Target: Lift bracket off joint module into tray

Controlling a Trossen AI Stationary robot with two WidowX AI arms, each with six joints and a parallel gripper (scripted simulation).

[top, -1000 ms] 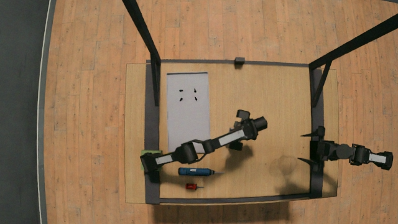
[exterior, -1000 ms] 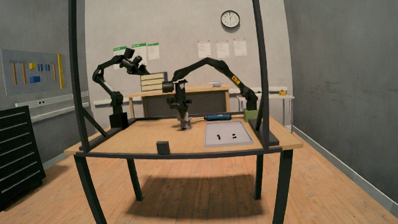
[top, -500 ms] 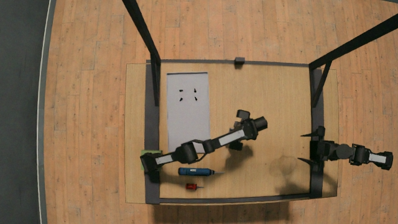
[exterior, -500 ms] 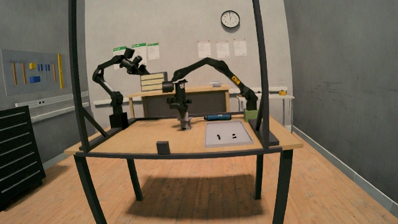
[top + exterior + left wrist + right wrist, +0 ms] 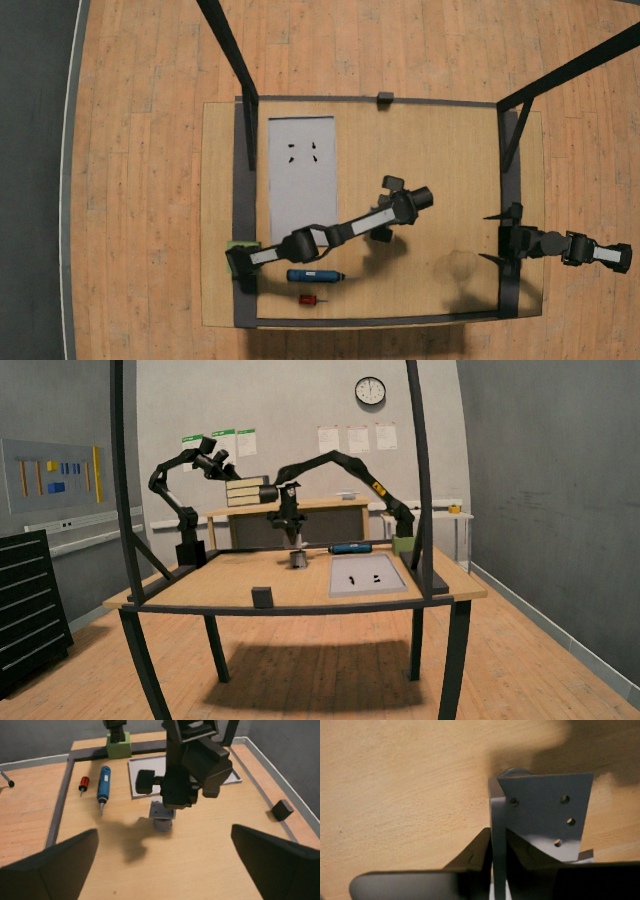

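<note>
My right hand is 100 mm past the grey tray, 240 mm to the left of it and 120 mm above it. Also, from my right hand: grey joint module (30 mm ahead, 10 mm to the right, 100 mm below); red tool (290 mm ahead, 220 mm to the right, 120 mm below); grey bracket (30 mm ahead, 10 mm to the right, 40 mm below).
</note>
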